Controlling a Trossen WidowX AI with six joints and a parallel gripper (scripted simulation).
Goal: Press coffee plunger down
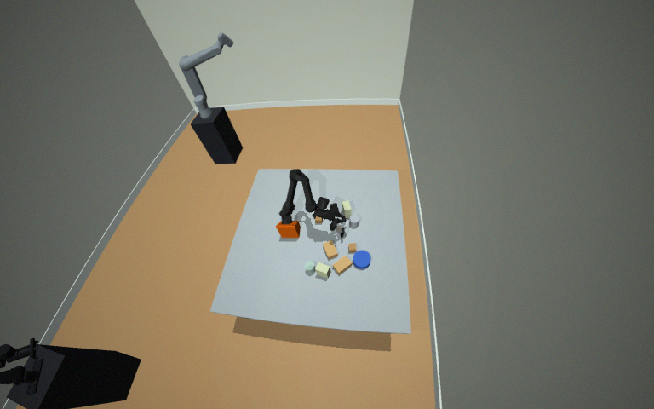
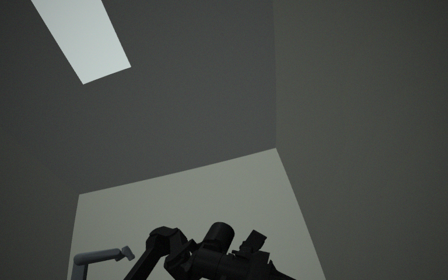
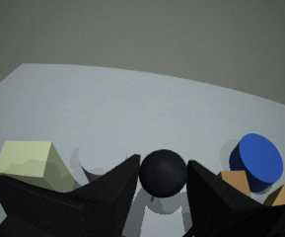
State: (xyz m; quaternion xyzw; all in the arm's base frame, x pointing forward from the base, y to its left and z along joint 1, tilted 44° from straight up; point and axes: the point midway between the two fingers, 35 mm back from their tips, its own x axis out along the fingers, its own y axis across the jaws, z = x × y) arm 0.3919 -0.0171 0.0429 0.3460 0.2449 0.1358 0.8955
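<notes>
The coffee plunger is 7 cm below my gripper tip and 2 cm behind it. Also, from my gripper tip: grey cylinder: 14 cm below, 8 cm to the left, 6 cm ahead; blue disc: 22 cm to the right, 16 cm below, 13 cm ahead; coffee press: 9 cm below, 2 cm behind, 1 cm to the right.
</notes>
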